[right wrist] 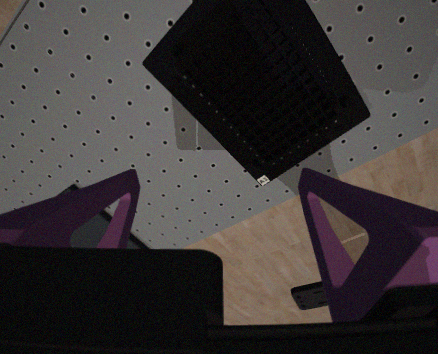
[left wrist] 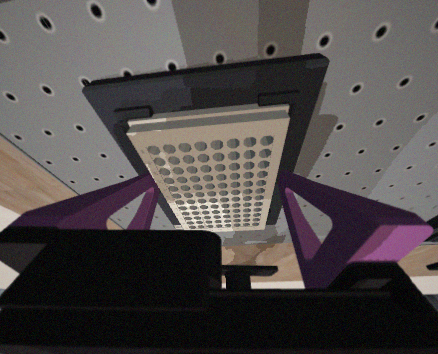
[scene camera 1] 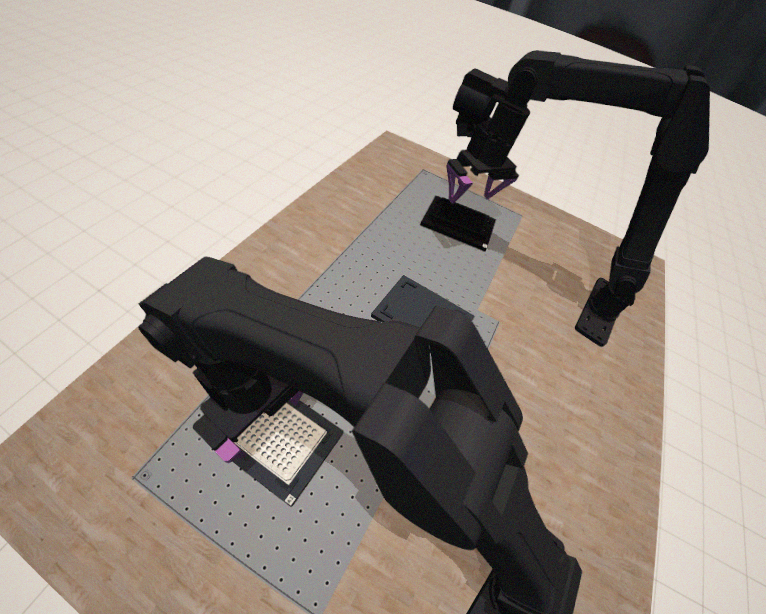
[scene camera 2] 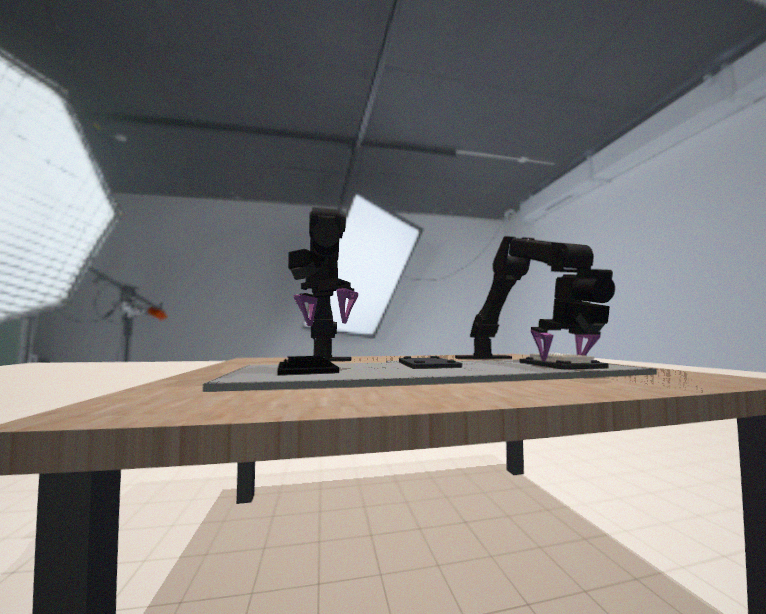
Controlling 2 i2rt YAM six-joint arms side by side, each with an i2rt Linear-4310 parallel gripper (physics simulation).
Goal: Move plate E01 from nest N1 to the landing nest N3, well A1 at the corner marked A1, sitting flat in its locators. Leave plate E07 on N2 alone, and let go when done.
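Observation:
A cream well plate [scene camera 1: 284, 441] [scene camera 2: 563, 359] [left wrist: 210, 172] lies on a dark nest [scene camera 1: 314, 460] [left wrist: 200, 90] at the near left of scene camera 1. My left gripper [scene camera 1: 262, 423] [scene camera 2: 563, 356] [left wrist: 219, 176] is open low over it, one finger along each long side, with slight gaps. A black plate [scene camera 1: 459, 222] [scene camera 2: 308, 362] [right wrist: 250, 85] lies on the far nest. My right gripper [scene camera 1: 470, 200] [scene camera 2: 328, 323] [right wrist: 219, 177] is open and empty above that end. The middle nest [scene camera 1: 409, 303] [scene camera 2: 429, 363] holds no plate; my left arm hides part. Plate names are unreadable.
All three nests stand on a grey perforated board [scene camera 1: 255, 524] [scene camera 2: 377, 377] on the wooden table [scene camera 1: 83, 441] [scene camera 2: 396, 409]. A white corner label [scene camera 1: 290, 499] marks the cream plate's nest. An A1 label [right wrist: 263, 180] marks the black plate's nest. My left arm reaches across the board.

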